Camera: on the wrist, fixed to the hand. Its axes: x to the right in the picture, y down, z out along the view.
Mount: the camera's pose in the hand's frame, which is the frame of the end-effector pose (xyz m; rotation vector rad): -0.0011 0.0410 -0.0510 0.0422 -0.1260 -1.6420
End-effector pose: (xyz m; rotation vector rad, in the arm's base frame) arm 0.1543 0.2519 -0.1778 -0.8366 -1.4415 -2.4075
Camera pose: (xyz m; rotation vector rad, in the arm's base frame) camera 0.1554 0.1875 -0.1664 -0.2868 1.3310 1.4413
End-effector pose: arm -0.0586 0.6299 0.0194 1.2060 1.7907 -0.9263
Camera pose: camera -0.0296 0.6860 0.0367 -0.6350 2.4579 -1.7582
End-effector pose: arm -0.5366 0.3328 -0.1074 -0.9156 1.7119 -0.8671
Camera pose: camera -0.5924 0.3597 -0.1286 -2.2873 0.4947 -1.7271
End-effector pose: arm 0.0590 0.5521 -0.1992 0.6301 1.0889 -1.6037
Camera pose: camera 0.0916 0.5963 -0.2348 0.5326 -1.3485 2.5283
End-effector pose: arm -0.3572 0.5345 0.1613 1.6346 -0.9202 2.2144
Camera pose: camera -0.4181 0.5341 0.1372 1.5140 0.4682 0.9292
